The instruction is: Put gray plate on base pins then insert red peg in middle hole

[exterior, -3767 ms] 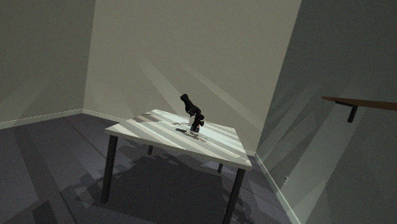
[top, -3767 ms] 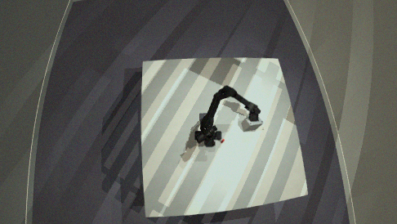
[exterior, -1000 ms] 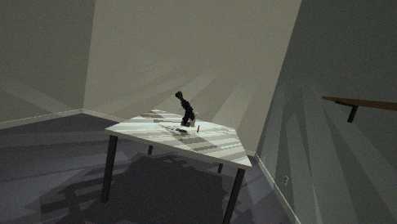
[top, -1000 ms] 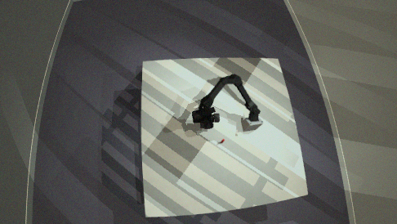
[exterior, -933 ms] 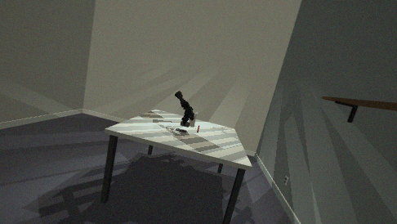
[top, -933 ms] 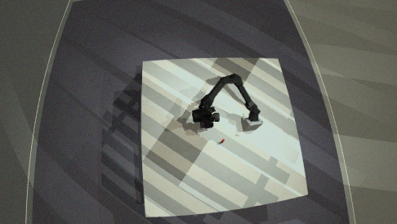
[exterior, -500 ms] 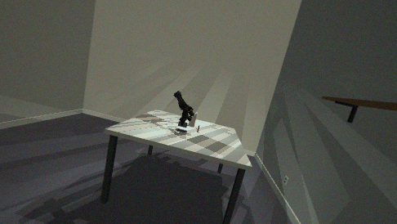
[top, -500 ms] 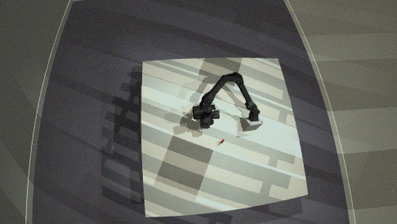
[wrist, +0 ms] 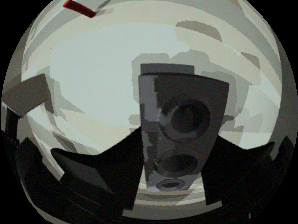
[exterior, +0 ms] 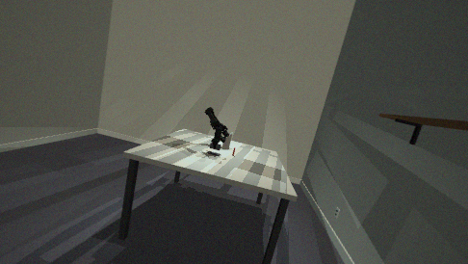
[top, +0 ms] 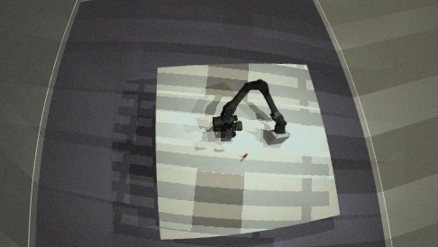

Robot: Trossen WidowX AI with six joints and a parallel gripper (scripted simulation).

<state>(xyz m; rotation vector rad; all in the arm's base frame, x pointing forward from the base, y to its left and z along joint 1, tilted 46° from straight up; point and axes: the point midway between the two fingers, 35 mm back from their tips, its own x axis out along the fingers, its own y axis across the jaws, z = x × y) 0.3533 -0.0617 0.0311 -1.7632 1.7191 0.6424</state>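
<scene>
My gripper tip is now 18 cm to the right of the red peg, 11 cm past it and 2 cm above it. Round my gripper tip: gray plate: 3 cm above.
</scene>
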